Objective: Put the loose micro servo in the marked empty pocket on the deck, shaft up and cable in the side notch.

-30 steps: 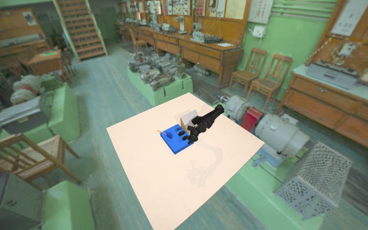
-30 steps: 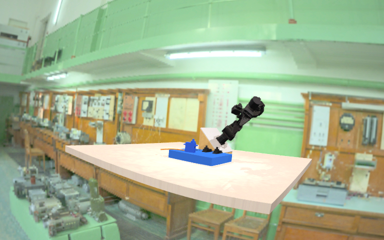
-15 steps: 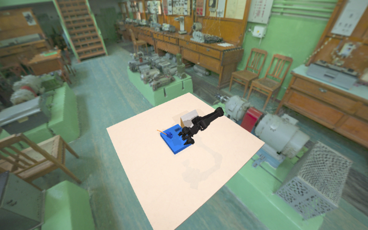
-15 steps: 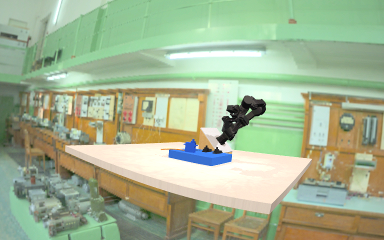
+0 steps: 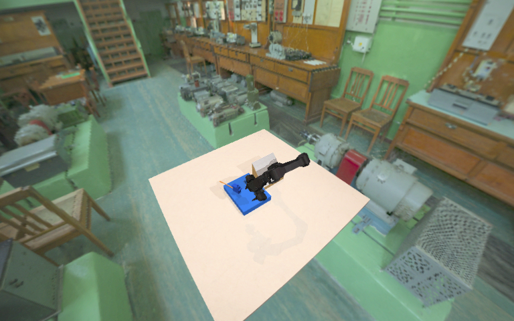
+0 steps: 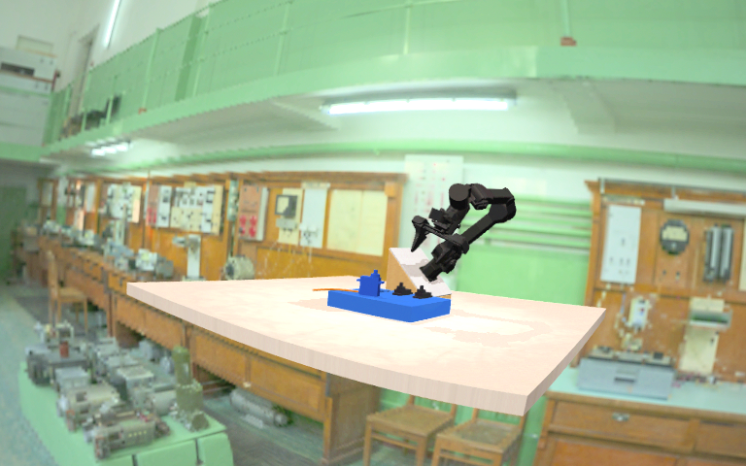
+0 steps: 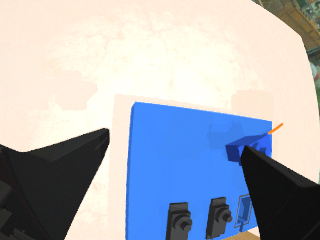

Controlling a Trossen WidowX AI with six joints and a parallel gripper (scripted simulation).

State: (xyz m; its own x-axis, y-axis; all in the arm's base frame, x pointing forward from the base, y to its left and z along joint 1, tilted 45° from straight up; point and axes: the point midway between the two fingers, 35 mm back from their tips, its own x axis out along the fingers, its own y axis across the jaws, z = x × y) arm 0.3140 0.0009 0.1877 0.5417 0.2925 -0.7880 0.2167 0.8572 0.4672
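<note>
Right now the blue deck is 4 cm behind my gripper tip, 13 cm to the right of it and 16 cm below it.
</note>
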